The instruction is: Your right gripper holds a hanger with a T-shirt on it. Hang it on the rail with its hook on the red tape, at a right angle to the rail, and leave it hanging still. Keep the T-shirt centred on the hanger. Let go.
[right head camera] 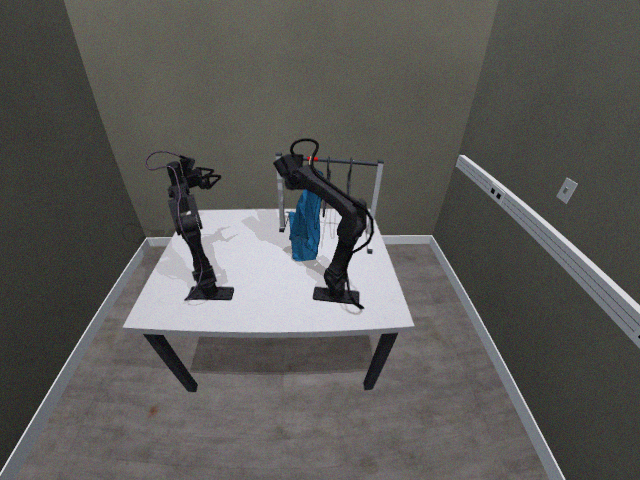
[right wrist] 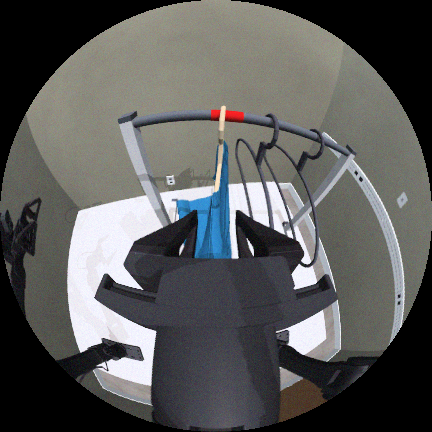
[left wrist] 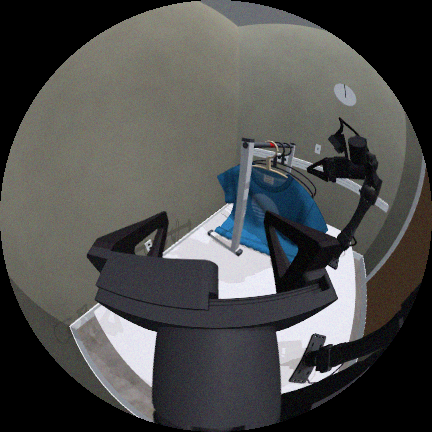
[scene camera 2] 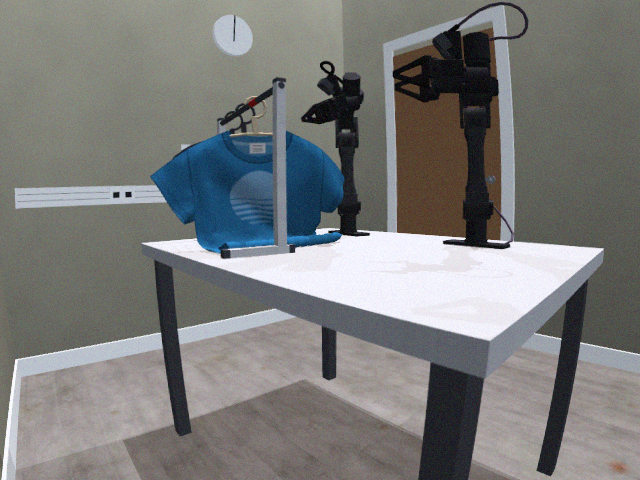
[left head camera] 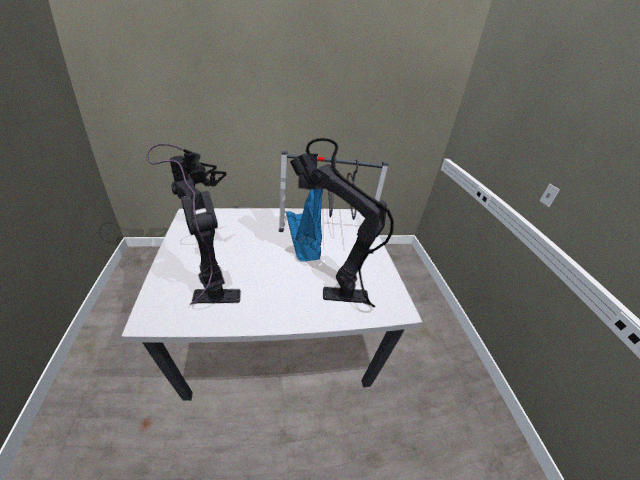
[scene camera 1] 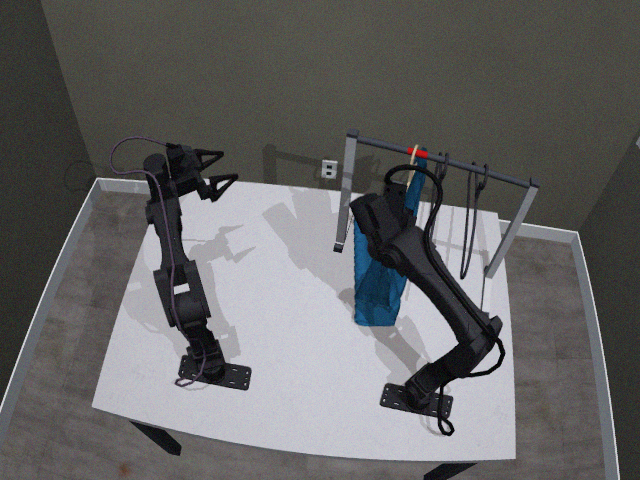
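A beige hanger [right wrist: 221, 135] [scene camera 2: 253, 133] [left wrist: 268, 163] hangs with its hook over the red tape [right wrist: 235, 116] [scene camera 1: 423, 153] on the rail [right wrist: 172, 116], left of the tape's middle in the right wrist view, roughly square to the rail. The blue T-shirt [scene camera 2: 206, 175] [scene camera 1: 374, 299] [left wrist: 300, 200] hangs on it, its collar about centred; its hem rests on the table. My right gripper [right wrist: 216, 215] [scene camera 2: 303, 119] [left wrist: 307, 168] is partly open and empty, back from the hanger's neck. My left gripper [left wrist: 215, 215] [scene camera 1: 229, 165] [scene camera 2: 394, 81] is wide open and empty, far left.
Two dark hangers [right wrist: 275, 132] [right wrist: 321, 145] hang on the rail to the right of the tape. The rack's grey near post [scene camera 2: 279, 170] stands before the T-shirt in scene camera 2. Its right post [scene camera 1: 511, 232] stands near the table's right edge.
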